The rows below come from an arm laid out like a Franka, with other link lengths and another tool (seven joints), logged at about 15 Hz.
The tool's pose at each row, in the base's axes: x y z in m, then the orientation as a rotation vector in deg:
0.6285, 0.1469, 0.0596, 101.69, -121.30, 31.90
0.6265, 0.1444, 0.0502, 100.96, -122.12, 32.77
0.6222, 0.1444, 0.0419, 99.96, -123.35, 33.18
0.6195, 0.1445, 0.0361, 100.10, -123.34, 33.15
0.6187, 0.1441, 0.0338, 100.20, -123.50, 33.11
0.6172, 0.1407, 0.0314, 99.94, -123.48, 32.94
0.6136, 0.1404, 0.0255, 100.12, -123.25, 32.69
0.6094, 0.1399, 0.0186, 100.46, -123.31, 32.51
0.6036, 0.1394, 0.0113, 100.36, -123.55, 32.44
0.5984, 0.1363, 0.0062, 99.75, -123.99, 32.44
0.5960, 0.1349, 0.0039, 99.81, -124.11, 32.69
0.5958, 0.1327, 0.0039, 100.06, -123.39, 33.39
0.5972, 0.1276, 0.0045, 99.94, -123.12, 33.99
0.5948, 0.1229, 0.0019, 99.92, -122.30, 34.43
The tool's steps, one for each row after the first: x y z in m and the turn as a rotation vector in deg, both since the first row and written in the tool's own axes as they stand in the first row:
-0.0020, 0.0024, 0.0094, 0.44, 0.16, 0.89
-0.0053, 0.0074, 0.0166, 0.60, 0.07, 2.06
-0.0077, 0.0106, 0.0216, 0.64, -0.01, 1.99
-0.0083, 0.0115, 0.0238, 0.71, -0.17, 2.03
-0.0063, 0.0127, 0.0276, 0.47, -0.07, 2.10
-0.0082, 0.0167, 0.0329, 0.33, -0.10, 1.86
-0.0104, 0.0214, 0.0391, 0.39, -0.38, 1.73
-0.0124, 0.0277, 0.0457, 0.37, -0.49, 1.89
-0.0113, 0.0328, 0.0516, 0.22, -0.43, 2.39
-0.0108, 0.0351, 0.0543, 0.44, -0.46, 2.47
-0.0089, 0.0350, 0.0554, 0.79, 0.06, 2.07
-0.0044, 0.0328, 0.0574, 1.03, 0.47, 2.05
-0.0012, 0.0347, 0.0619, 1.07, 1.12, 1.67

